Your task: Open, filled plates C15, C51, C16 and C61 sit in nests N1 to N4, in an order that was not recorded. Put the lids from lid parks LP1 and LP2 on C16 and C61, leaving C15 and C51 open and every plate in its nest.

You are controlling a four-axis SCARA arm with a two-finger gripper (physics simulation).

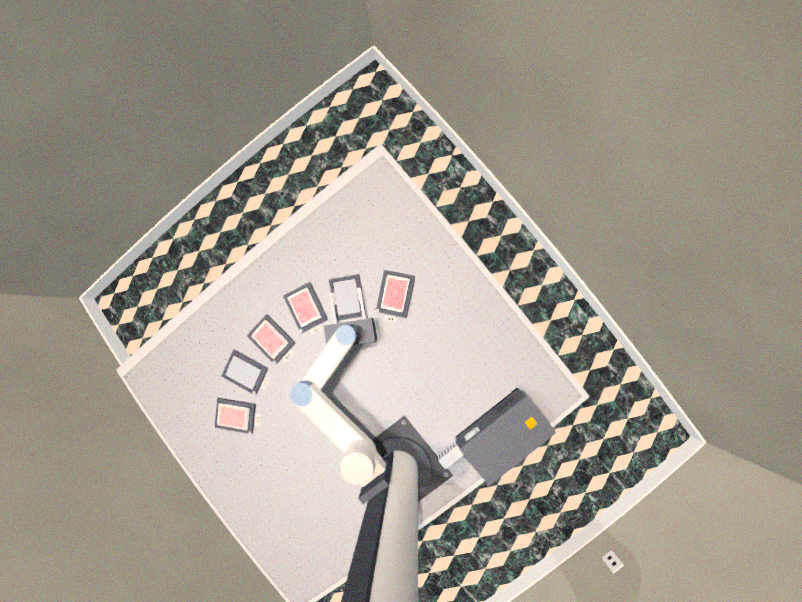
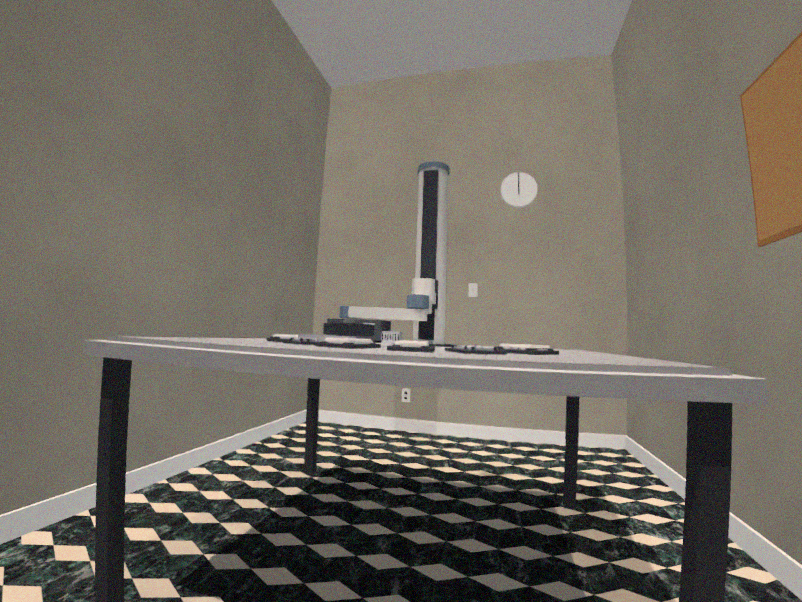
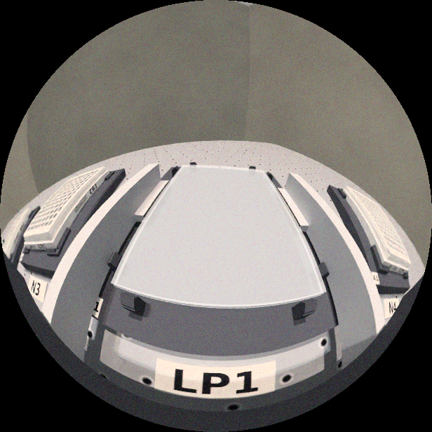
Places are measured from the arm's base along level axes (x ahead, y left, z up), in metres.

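Where they show: gripper, fingertip midpoint: [image 1: 345, 290] [image 2: 308, 337]; arm's base, link origin: [image 1: 398, 467].
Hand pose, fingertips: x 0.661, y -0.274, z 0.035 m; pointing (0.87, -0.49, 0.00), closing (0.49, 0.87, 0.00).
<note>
Each offset is from my fingertips to the centre of the thing. "spot": to the spot under its first point.
The lid @(dz -0.008, dx -0.022, dy +0.012 m) [image 1: 347, 298] [image 3: 220, 235] lies flat at lid park LP1 @(spot: dz -0.012, dx +0.059, dy +0.002 m) [image 1: 336, 279] [image 3: 225, 337]. My gripper [image 1: 347, 300] [image 3: 224, 176] is low over LP1, its finger pads against both long sides of this lid. Another pale lid @(dz -0.008, dx +0.010, dy +0.525 m) [image 1: 244, 371] lies in the other park, LP2, at the left. An open plate @(dz -0.003, dx +0.053, dy +0.166 m) [image 1: 304, 307] [image 3: 65, 207] stands in N3, left of the gripper; its small label looks like C61, but is hard to read. Another open plate @(dz -0.003, dx -0.128, dy -0.141 m) [image 1: 396, 291] [image 3: 378, 225] stands in N4, to the right. Two more open plates @(dz -0.003, dx +0.043, dy +0.354 m) [image 1: 270, 338] @(dz -0.003, dx -0.102, dy +0.669 m) [image 1: 234, 415] sit further left, labels unreadable.
The arm's column [image 1: 401, 518] [image 2: 432, 252] stands at the table's [image 1: 453, 336] [image 2: 583, 382] back. A dark grey box @(spot: dz +0.093, dx -0.764, dy -0.127 m) [image 1: 505, 437] stands beside the base. N3 and N4 lie close outside the two gripper fingers.
</note>
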